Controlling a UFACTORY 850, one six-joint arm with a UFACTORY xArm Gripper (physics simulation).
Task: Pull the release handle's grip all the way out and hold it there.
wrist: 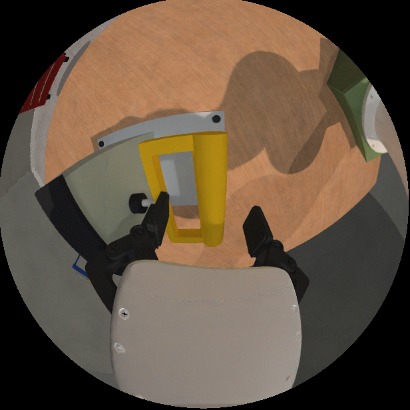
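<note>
The release handle's yellow grip (211, 190) is a thick bar with a rectangular frame on its left, at the centre of the wrist view. The frame stands against a pale grey-green housing (97, 180) with a black end and a small black knob (137, 203). My gripper (209, 210) is open, its fingers wide apart. The left finger overlaps the lower left side of the yellow frame in the view; the right finger is to the right of the bar, with a gap between them. Whether the left finger touches the frame I cannot tell.
A light metal mounting strip (175, 125) with dark bolts lies behind the housing on the wooden table (165, 60). A green block-like object (352, 100) with a pale round part is at the upper right. A red slatted object (44, 85) is at the upper left.
</note>
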